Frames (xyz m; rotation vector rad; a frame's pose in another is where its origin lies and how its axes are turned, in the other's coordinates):
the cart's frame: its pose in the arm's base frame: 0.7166 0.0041 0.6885 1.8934 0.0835 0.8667
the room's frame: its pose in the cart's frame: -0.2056 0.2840 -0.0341 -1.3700 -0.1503 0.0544
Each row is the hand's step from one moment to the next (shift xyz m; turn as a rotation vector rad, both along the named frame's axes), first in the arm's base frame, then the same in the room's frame.
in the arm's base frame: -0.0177 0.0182 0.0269 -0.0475 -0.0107 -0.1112
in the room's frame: 0.0086 0.0343 0.0109 -0.1058 -0.0246 -0.0542
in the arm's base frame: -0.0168 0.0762 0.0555 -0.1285 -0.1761 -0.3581
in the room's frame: 0.0437 0.0847 -0.0095 -0.3642 -0.1894 -0.0852
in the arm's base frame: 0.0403 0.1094 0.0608 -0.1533 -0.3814 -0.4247
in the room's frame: 0.0987 0.0744 -0.0448 -0.4831 -0.3402 0.0164
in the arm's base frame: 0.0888 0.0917 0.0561 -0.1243 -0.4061 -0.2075
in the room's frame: 0.1265 0.0309 -0.0499 -0.3368 -0.2839 0.1715
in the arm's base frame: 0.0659 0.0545 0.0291 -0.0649 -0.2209 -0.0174
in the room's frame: 0.0823 0.0086 -0.0363 -0.1231 -0.1163 0.1570
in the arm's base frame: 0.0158 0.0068 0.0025 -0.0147 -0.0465 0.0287
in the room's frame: 0.0152 -0.0040 -0.0075 -0.0070 -0.0103 0.0552
